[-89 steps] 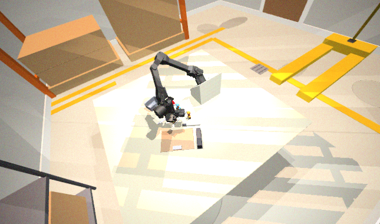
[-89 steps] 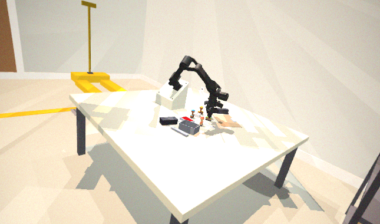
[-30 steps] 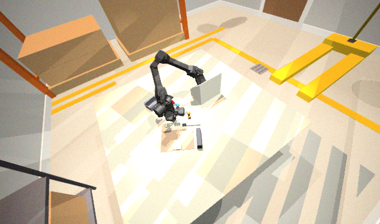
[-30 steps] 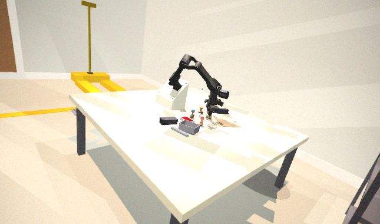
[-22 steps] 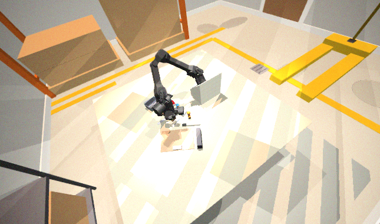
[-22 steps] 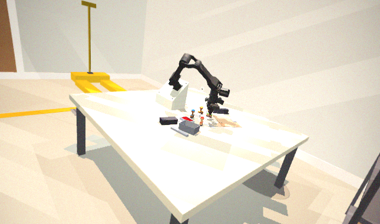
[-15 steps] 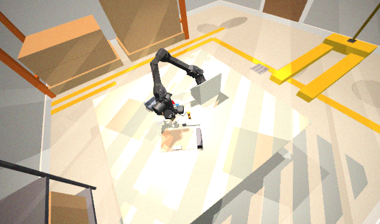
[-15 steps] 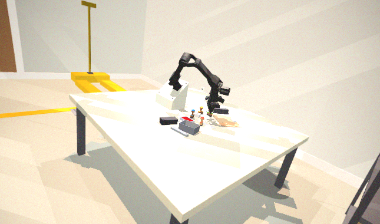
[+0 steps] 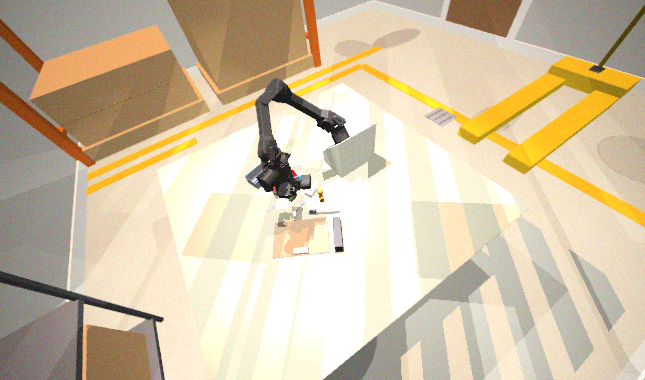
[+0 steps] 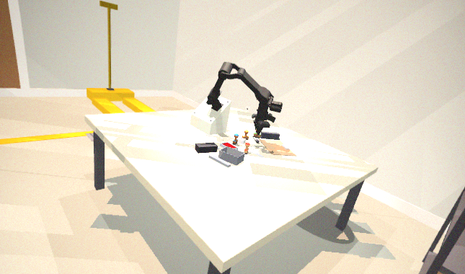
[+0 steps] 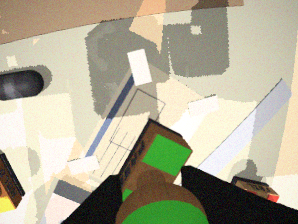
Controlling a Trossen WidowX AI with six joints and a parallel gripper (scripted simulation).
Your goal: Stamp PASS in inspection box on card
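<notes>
Right now my gripper tip is 40 mm short of the red stamp, 120 mm to the left of it and 70 mm above it. From my gripper tip the other things lie so: yellow stamp 120 mm behind, 30 mm to the left, 70 mm below; green stamp right at my gripper tip; white card 10 mm to the right, 90 mm below.
</notes>
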